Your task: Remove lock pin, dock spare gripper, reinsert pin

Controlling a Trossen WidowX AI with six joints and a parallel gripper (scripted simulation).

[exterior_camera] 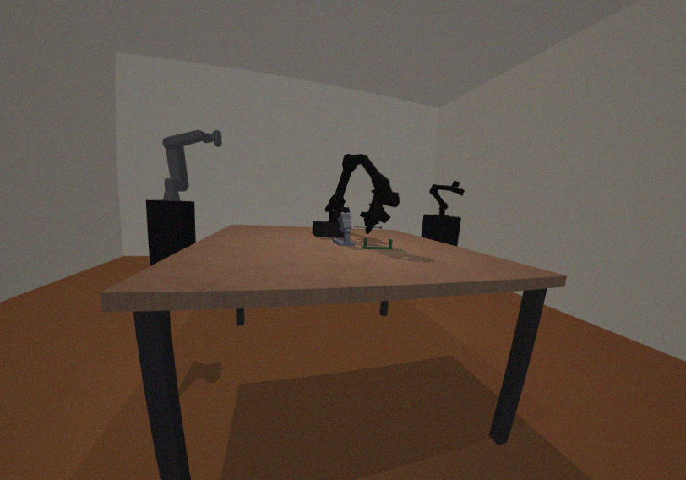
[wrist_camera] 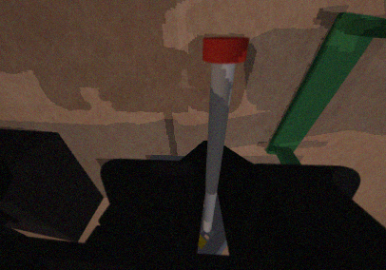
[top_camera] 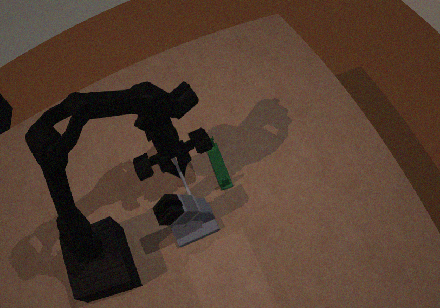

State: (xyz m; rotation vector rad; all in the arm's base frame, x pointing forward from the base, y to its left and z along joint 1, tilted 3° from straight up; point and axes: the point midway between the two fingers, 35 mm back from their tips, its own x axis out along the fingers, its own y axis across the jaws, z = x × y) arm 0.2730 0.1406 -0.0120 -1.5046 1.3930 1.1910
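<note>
The grey mount lies 110 mm to the right of my gripper tip. The rest, counted from my gripper tip: spare gripper: 110 mm to the right, 60 mm above, 20 mm behind; green cradle: 100 mm ahead, 30 mm to the left, 30 mm below.
</note>
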